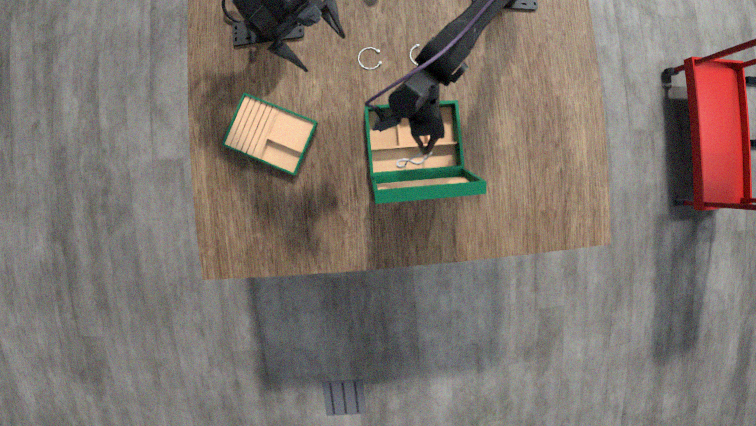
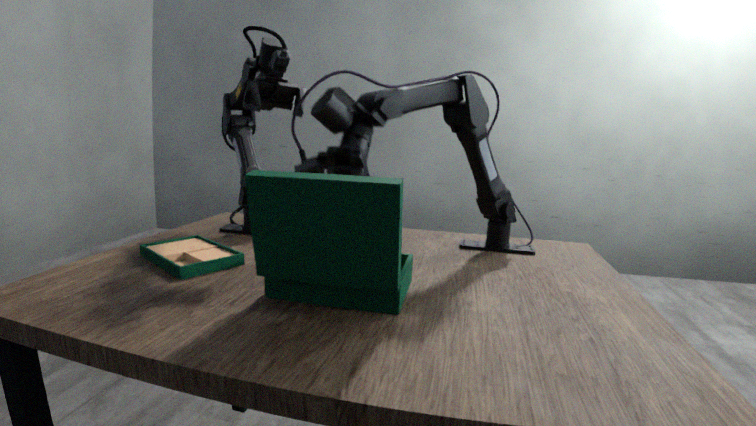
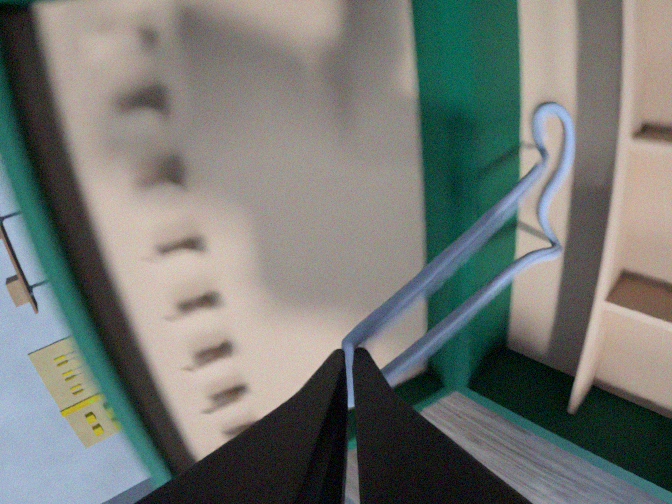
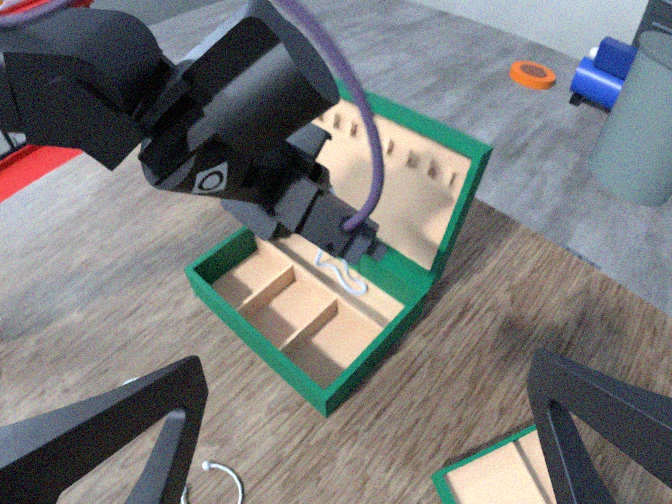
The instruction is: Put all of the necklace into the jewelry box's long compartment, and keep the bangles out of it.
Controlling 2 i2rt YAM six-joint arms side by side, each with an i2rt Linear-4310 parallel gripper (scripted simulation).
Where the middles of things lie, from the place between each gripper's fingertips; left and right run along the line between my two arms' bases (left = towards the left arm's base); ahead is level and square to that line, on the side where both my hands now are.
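The green jewelry box [image 2: 335, 240] is sitting 20 mm behind my left hand [image 1: 426, 153] and 50 mm below it.
As for my right gripper [image 1: 326, 54], I see it 19 cm short of the green jewelry box, 18 cm to the right of it and 22 cm above it.
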